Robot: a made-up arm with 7 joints.
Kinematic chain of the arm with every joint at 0, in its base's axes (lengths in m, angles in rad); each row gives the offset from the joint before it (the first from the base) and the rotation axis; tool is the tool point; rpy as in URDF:
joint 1: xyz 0 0 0.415 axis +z
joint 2: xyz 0 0 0 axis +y
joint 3: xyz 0 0 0.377 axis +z
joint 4: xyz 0.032 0 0 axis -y
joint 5: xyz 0.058 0 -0.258 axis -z
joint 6: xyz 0 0 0 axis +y
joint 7: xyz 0.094 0 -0.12 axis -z
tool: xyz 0 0 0 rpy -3.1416 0 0
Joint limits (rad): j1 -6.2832..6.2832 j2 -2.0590..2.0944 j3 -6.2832..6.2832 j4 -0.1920..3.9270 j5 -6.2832..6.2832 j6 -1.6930..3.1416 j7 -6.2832..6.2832
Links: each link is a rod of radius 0.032 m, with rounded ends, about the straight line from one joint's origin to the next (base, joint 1, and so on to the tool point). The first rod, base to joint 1, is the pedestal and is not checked.
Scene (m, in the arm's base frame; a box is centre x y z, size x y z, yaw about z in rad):
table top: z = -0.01
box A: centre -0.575 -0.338 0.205 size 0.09 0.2 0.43 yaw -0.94
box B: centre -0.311 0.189 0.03 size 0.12 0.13 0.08 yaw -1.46
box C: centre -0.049 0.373 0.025 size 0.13 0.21 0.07 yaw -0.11
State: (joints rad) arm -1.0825 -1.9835 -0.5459 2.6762 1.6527 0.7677 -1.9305
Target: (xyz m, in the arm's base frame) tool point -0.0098 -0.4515 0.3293
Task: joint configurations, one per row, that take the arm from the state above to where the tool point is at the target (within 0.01 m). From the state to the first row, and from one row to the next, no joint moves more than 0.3 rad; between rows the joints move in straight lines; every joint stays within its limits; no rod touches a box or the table.
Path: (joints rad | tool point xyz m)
1: -0.7893 -1.8091 -0.6307 2.3870 1.5277 0.8744 -1.8476 | -0.6216 0.4371 0.4766
2: -0.4961 -1.6347 -0.7154 2.0978 1.4028 0.9811 -1.7647 | -0.6575 0.1312 0.6733
3: -0.2029 -1.4602 -0.8002 1.8086 1.2778 1.0877 -1.6818 | -0.5111 -0.1514 0.7967
4: 0.0903 -1.2858 -0.8849 1.5194 1.1528 1.1944 -1.5989 | -0.2511 -0.3062 0.8319
5: 0.3836 -1.1114 -0.9697 1.2302 1.0279 1.3011 -1.5160 | 0.0069 -0.3007 0.7878
6: 0.3948 -1.3483 -1.0835 1.1827 1.2216 1.0689 -1.6196 | -0.0545 -0.3911 0.7106
7: 0.4061 -1.5852 -1.1973 1.1351 1.4153 0.8368 -1.7232 | -0.0828 -0.4559 0.5904
8: 0.4174 -1.8221 -1.3112 1.0876 1.6090 0.6046 -1.8269 | -0.0666 -0.4783 0.4523
9: 0.4287 -2.0590 -1.4250 1.0400 1.8027 0.3724 -1.9305 | -0.0098 -0.4515 0.3293

